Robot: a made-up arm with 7 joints.
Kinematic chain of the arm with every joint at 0, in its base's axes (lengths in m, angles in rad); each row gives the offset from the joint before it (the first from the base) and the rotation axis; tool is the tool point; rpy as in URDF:
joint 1: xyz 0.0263 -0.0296 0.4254 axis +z
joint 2: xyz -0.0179 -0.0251 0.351 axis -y
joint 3: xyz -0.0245 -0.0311 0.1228 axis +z
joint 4: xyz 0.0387 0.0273 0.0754 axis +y
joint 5: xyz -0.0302 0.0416 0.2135 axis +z
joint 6: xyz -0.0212 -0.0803 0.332 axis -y
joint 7: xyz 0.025 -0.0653 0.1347 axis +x
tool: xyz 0.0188 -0.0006 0.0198 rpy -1.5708 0 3.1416
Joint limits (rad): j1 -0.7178..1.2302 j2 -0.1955..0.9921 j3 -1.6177..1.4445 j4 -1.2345..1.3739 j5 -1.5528..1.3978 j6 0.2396..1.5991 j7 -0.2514..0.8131
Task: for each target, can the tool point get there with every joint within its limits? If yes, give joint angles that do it. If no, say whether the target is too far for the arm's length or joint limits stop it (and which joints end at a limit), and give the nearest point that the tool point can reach.
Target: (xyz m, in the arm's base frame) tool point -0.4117 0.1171 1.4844
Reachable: yes | joints 0.0126 0.1704 -0.8286 -0.2968 -0.1532 1.0993 0.1000
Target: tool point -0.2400 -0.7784 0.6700
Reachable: yes | joints 0.7878 0.7475 0.6213 -0.9221 -0.9744 1.1485 0.6197
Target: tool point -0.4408 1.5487 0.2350
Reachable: no: too far | nearest point -0.2847 0.6952 0.6027 | short by 0.942 m
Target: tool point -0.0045 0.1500 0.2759
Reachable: no: joint limits stop it (at a limit: joint 1, joint 2, joint 4, joint 6) | nearest point -0.2190 0.3885 0.3598 | short by 0.332 m
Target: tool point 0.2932 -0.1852 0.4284
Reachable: no: joint limits stop it (at a limit: joint 1, joint 2, joint 4, joint 6) | nearest point 0.3150 -0.5572 0.4510 | short by 0.373 m
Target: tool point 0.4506 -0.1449 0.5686
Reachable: no: joint limits stop it (at a limit: joint 2, joint 4, joint 5, joint 6, joint 7) | nearest point 0.6259 -0.1925 0.8717 | short by 0.353 m
